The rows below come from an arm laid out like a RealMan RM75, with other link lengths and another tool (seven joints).
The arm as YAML. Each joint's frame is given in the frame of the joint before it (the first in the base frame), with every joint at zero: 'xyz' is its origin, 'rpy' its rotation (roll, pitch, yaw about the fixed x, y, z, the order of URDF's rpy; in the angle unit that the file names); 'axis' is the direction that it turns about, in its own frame. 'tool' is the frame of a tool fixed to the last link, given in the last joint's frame.
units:
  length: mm
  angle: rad
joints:
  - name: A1
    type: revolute
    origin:
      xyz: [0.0, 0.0, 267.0]
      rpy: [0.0, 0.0, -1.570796]
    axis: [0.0, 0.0, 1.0]
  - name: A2
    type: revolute
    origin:
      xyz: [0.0, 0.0, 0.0]
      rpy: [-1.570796, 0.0, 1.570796]
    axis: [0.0, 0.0, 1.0]
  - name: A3
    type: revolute
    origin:
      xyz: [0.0, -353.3, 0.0]
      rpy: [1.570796, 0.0, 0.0]
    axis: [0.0, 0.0, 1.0]
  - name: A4
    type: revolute
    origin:
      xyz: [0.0, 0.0, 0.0]
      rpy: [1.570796, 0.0, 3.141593]
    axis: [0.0, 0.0, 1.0]
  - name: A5
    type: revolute
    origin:
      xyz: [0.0, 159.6, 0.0]
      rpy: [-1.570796, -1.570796, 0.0]
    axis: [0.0, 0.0, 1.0]
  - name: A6
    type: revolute
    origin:
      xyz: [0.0, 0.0, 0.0]
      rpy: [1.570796, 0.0, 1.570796]
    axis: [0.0, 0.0, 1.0]
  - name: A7
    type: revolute
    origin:
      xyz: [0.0, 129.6, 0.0]
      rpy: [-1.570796, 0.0, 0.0]
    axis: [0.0, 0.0, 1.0]
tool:
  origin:
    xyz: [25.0, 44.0, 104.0]
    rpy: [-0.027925, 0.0, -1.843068]
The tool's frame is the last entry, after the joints.
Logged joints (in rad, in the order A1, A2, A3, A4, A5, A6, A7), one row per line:
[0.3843, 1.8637, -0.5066, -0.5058, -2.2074, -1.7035, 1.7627]
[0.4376, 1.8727, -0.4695, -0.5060, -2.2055, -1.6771, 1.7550]
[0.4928, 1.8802, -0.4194, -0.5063, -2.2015, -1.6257, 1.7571]
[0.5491, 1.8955, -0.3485, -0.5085, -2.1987, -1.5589, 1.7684]
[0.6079, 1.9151, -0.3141, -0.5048, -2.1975, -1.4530, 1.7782]
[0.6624, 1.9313, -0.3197, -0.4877, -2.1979, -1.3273, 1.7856]
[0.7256, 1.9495, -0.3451, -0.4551, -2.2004, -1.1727, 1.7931]
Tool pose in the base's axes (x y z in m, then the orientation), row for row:
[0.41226, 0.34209, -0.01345, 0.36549, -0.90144, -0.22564, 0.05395]
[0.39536, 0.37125, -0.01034, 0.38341, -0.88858, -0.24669, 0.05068]
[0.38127, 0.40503, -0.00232, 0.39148, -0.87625, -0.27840, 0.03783]
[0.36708, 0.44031, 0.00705, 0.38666, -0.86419, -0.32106, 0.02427]
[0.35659, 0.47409, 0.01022, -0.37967, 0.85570, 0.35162, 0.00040]
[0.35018, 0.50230, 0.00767, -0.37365, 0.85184, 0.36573, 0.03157]
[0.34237, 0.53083, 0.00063, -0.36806, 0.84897, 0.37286, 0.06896]
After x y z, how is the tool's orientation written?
As a quaternion, x y z w.
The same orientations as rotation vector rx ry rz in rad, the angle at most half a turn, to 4 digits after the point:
[1.1104, -2.7386, -0.6855]
[1.1671, -2.7049, -0.7509]
[1.2011, -2.6884, -0.8542]
[1.1963, -2.6738, -0.9933]
[-1.1925, 2.6876, 1.1044]
[-1.1508, 2.6236, 1.1264]
[-1.1081, 2.5560, 1.1226]

